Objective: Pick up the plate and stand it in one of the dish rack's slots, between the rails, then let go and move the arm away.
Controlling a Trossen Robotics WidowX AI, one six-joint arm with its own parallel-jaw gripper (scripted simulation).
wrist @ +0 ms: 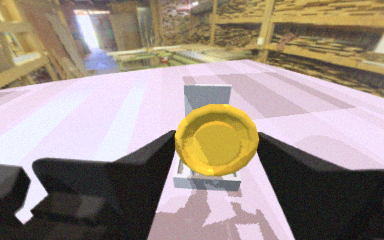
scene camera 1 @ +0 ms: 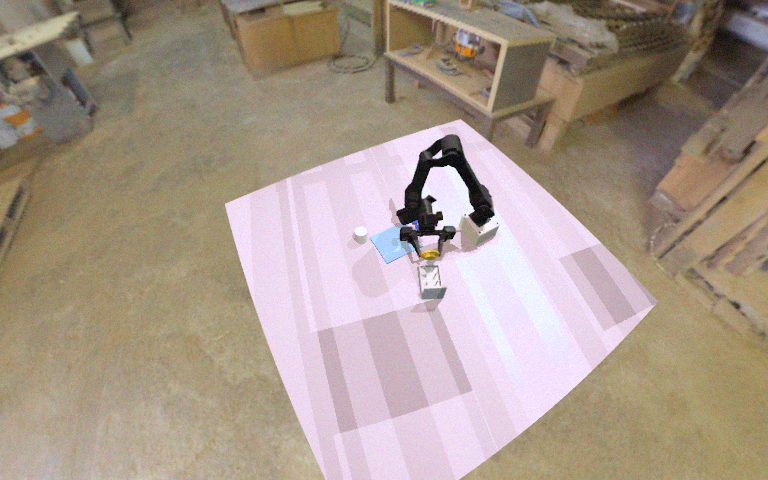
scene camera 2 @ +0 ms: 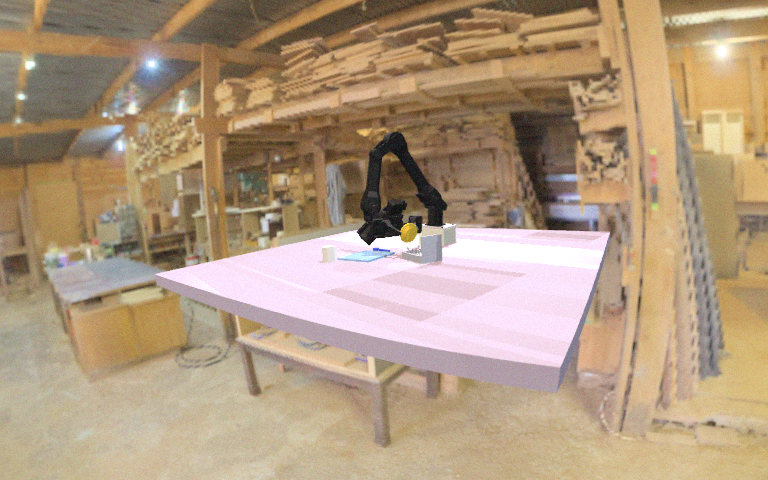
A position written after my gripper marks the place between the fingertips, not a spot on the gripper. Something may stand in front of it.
Note:
My gripper (scene camera 2: 409, 232) carries a yellow plate (wrist: 217, 139). I also see a grey dish rack (scene camera 2: 431, 246) and a light blue mat (scene camera 1: 387, 242).
The grey dish rack also shows in the wrist view (wrist: 183, 177) and in scene camera 1 (scene camera 1: 432, 287). My gripper also shows in the wrist view (wrist: 215, 136) and in scene camera 1 (scene camera 1: 430, 256).

